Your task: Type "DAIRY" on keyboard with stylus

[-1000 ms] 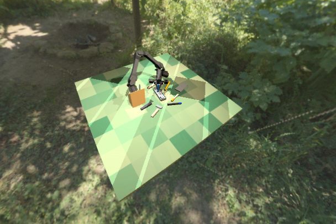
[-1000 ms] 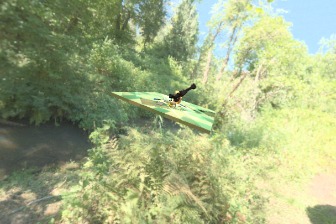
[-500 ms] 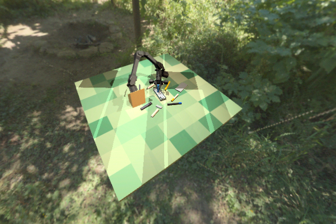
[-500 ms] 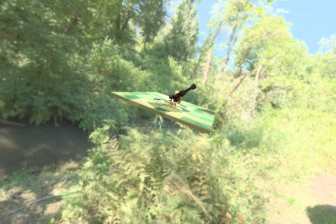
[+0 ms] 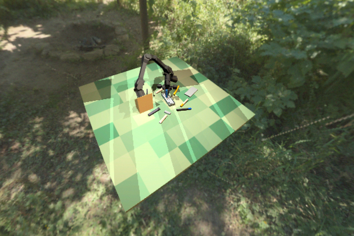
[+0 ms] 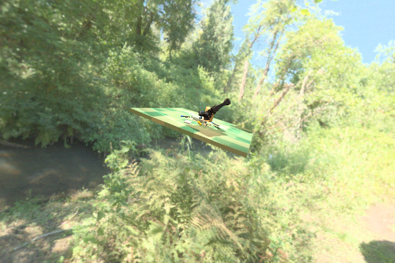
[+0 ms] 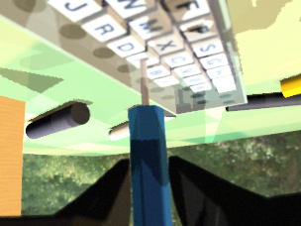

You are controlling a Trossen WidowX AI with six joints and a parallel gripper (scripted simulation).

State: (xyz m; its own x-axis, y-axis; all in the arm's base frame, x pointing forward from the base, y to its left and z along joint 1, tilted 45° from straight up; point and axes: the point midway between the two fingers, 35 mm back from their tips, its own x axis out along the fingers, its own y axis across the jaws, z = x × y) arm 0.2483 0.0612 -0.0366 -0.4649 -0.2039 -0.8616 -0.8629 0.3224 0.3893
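My gripper tip is now 160 mm short of the yellow pen, 80 mm to the right of it and 60 mm above it. Also, from my gripper tip: grey pad (290 mm ahead, 70 mm below); then blue stylus (10 mm below); then dark cylinder (170 mm behind, 90 mm to the right, 60 mm below).
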